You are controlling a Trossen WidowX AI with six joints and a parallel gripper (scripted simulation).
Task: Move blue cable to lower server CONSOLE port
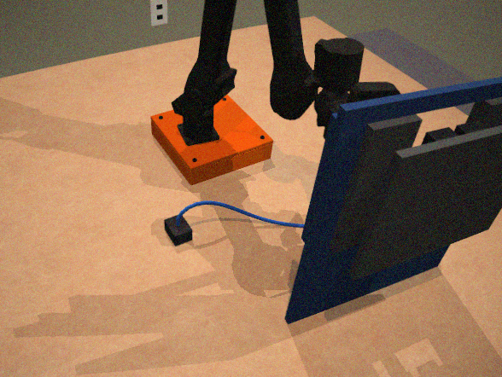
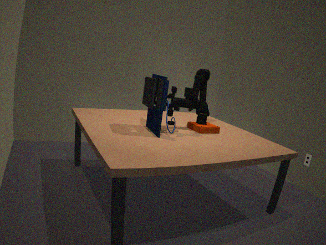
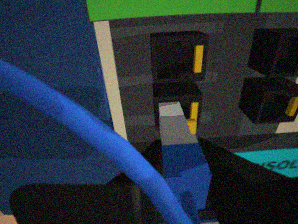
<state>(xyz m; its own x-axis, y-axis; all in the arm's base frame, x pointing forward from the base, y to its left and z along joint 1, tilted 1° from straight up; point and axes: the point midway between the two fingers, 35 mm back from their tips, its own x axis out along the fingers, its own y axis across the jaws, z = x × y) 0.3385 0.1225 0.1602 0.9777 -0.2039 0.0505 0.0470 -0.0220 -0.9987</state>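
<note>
The blue plug lies right at my gripper tip. Also, from my gripper tip: black block: 18 cm behind, 21 cm to the right, 19 cm below.
</note>
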